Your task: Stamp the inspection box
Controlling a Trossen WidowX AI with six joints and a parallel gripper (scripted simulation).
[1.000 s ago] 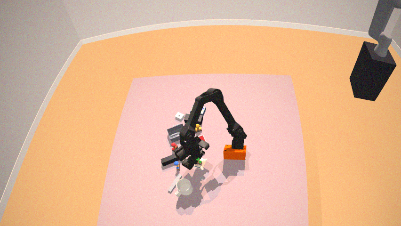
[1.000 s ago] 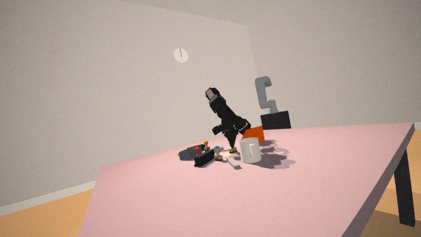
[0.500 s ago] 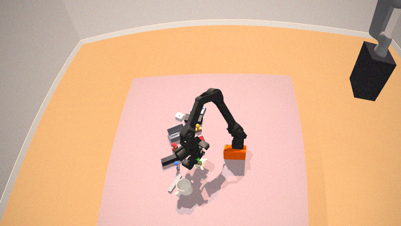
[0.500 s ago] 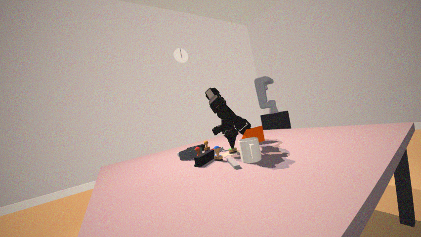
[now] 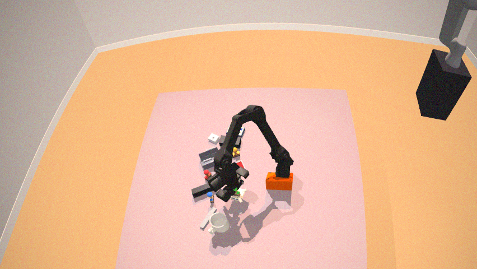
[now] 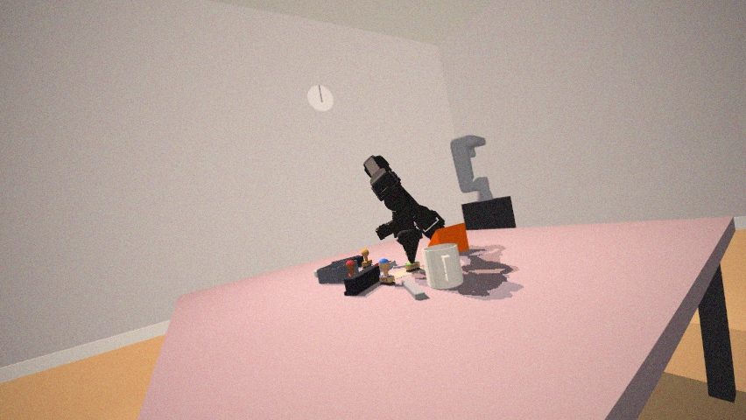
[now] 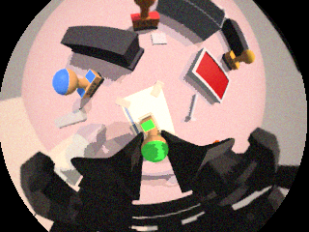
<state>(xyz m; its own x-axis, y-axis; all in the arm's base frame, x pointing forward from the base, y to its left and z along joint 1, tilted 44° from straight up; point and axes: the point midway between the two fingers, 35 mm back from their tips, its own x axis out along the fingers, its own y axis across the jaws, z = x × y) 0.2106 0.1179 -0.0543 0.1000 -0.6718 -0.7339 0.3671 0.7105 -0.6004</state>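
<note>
The green-knobbed stamp lies right at my gripper tip. Round my gripper tip: blue-knobbed stamp 11 cm ahead, 5 cm to the left, 1 cm below; red ink pad 4 cm ahead, 14 cm to the right, 2 cm below; cream card 1 cm ahead, 3 cm below.
</note>
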